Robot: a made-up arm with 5 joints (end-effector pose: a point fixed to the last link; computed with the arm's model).
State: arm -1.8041 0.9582 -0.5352 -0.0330 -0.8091
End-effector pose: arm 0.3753 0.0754 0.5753 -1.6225 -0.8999 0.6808
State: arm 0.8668 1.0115 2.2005 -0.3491 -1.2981
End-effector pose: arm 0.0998 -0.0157 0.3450 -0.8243 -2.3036 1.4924
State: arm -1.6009 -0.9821 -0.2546 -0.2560 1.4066
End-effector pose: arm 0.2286 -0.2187 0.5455 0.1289 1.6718 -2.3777
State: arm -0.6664 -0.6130 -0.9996 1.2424 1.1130
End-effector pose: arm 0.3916 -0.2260 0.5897 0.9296 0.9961 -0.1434
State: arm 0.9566 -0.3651 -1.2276 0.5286 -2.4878
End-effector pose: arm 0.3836 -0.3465 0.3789 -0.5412 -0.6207 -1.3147
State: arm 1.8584 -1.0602 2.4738 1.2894 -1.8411
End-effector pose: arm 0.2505 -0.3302 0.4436 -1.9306 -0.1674 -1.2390
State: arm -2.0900 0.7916 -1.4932 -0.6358 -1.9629
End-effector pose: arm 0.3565 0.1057 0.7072 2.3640 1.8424 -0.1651
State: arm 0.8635 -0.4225 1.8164 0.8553 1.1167
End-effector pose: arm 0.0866 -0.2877 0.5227 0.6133 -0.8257 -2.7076
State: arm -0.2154 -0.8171 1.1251 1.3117 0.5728
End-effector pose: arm 0.2289 -0.0623 0.6172 1.5236 2.1241 1.4416
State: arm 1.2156 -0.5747 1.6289 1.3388 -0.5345
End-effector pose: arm 0.1752 -0.2534 0.6163 -1.9912 -0.2724 -2.2240
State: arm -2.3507 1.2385 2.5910 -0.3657 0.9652
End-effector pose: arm 0.2735 -0.1367 0.7335 1.2929 -0.2253 -0.1501
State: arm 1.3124 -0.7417 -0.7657 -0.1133 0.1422
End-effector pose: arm 0.3228 -0.0237 0.3164 0.9786 1.6260 0.5469
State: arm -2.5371 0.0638 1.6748 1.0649 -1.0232
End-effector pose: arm 0.0977 -0.1215 0.3923 -0.9677 1.7067 0.2060
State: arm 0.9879 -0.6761 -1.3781 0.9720 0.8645
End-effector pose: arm 0.3872 -0.2156 0.3254 2.1341 1.1810 -0.0187
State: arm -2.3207 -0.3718 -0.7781 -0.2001 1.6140
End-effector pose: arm 0.3278 -0.1259 0.6051 -0.1761 0.3887 -2.1407
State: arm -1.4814 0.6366 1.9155 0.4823 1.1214
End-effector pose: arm 0.0791 -0.2388 0.6112 1.6977 -1.9797 -0.0838
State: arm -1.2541 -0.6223 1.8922 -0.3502 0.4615
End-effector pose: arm 0.0505 -0.1233 0.5618 -1.2586 2.4015 1.3334
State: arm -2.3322 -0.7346 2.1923 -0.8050 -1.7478
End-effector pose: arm 0.0352 0.0162 0.4400 -0.2965 1.0896 1.8132
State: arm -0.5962 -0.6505 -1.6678 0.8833 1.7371
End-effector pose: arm 0.3575 -0.2780 0.6312 1.3079 0.9696 -0.5403
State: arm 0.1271 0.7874 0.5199 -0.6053 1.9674
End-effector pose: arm 0.2312 -0.1253 0.4690 -0.1792 1.7255 -0.1079
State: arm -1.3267 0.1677 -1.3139 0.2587 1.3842
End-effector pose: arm 0.3766 -0.1411 0.6603 0.3266 0.8127 -0.6784
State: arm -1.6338 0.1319 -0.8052 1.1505 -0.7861
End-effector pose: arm 0.4142 0.0055 0.7005 -0.6977 -0.8142 0.2350
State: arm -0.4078 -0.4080 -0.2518 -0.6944 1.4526
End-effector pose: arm 0.2600 -0.2239 0.4494 -0.1214 2.3314 -1.1537
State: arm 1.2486 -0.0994 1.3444 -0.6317 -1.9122
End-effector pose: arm 0.1041 -0.1330 0.5856 0.6906 -2.3126 0.4414
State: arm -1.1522 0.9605 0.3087 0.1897 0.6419
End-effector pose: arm 0.2777 -0.0792 0.4750 -1.2906 0.8124 0.4924
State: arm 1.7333 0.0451 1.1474 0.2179 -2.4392
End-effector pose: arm 0.1589 -0.2584 0.5313 1.7925 -2.0678 -0.9420
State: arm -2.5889 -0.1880 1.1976 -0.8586 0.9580
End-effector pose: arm 0.1750 -0.1487 0.5949 1.7190 -1.0717 1.1366
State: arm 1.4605 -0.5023 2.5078 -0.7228 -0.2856
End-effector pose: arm 0.0085 -0.1727 0.4167 0.1268 -2.0758 1.5345
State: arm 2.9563 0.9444 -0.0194 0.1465 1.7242
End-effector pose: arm 0.2405 -0.1505 0.4536 2.1717 -0.8207 2.1150
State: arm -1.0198 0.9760 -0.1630 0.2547 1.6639
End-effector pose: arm 0.2469 -0.0692 0.5475 -0.5371 1.5641 0.1109
